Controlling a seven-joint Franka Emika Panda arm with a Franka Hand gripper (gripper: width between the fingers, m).
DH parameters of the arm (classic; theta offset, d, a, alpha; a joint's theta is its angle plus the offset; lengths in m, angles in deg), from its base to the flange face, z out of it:
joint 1: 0 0.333 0 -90
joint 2: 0 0 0 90
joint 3: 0 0.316 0.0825 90
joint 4: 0 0 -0.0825 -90
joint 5: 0 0.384 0 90
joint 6: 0 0 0.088 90
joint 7: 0 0.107 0 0
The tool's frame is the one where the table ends.
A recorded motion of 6 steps. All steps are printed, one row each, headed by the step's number.
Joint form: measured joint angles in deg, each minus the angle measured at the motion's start. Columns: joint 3, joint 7, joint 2, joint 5, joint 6, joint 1, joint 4.
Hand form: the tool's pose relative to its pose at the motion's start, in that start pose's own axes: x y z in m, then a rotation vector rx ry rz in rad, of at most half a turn. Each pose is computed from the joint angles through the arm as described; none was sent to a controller.
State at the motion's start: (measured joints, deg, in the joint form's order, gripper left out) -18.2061 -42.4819 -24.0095 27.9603 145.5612 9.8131 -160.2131
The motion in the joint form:
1: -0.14 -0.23 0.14 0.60 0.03 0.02 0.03
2: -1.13 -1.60 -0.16 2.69 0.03 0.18 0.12
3: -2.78 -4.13 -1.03 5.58 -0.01 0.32 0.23
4: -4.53 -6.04 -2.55 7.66 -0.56 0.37 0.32
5: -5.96 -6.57 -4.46 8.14 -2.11 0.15 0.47
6: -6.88 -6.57 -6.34 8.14 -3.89 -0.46 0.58
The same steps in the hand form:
1: -0.0003 0.0011 0.0004 0.0042 0.0032 0.0072
2: -0.0012 0.0054 -0.0030 0.0213 0.0284 0.0251
3: -0.0026 0.0125 -0.0106 0.0447 0.0732 0.0419
4: -0.0042 0.0185 -0.0211 0.0693 0.1188 0.0562
5: -0.0057 0.0216 -0.0327 0.0954 0.1489 0.0659
6: -0.0078 0.0236 -0.0439 0.1188 0.1711 0.0746

